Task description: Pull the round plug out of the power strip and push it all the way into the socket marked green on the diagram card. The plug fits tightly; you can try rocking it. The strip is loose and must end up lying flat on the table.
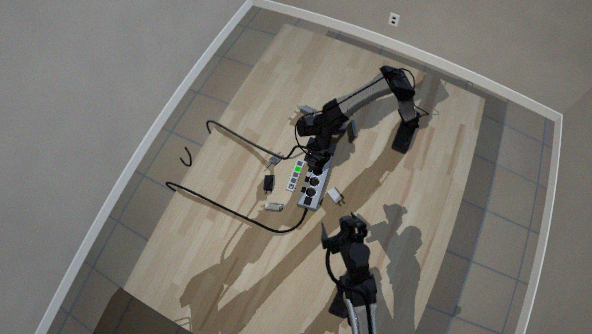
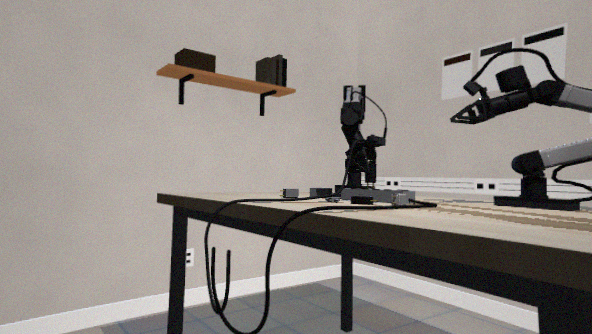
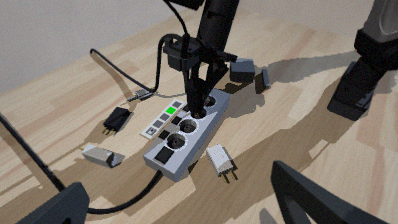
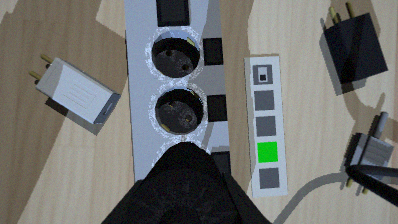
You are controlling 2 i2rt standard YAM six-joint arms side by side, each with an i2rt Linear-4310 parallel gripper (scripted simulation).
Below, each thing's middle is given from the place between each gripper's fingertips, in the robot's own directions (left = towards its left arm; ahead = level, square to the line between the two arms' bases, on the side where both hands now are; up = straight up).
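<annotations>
From my left gripper (image 2: 453,118), the black adapter (image 4: 353,43) is 31 cm ahead, 10 cm to the right and 27 cm below, and the grey plug (image 4: 367,150) is 34 cm ahead, 22 cm to the right and 27 cm below. That same gripper's 28 cm above the diagram card (image 4: 262,74), 23 cm short of it and 19 cm to the left of it.
Counting from my right gripper, the black adapter's 15 cm ahead, 12 cm to the left and 9 cm below, while the grey plug sits 18 cm ahead, 1 cm to the left and 10 cm below. And the right gripper itself is 8 cm short of the diagram card, 3 cm to the right of it and 10 cm above it.
</annotations>
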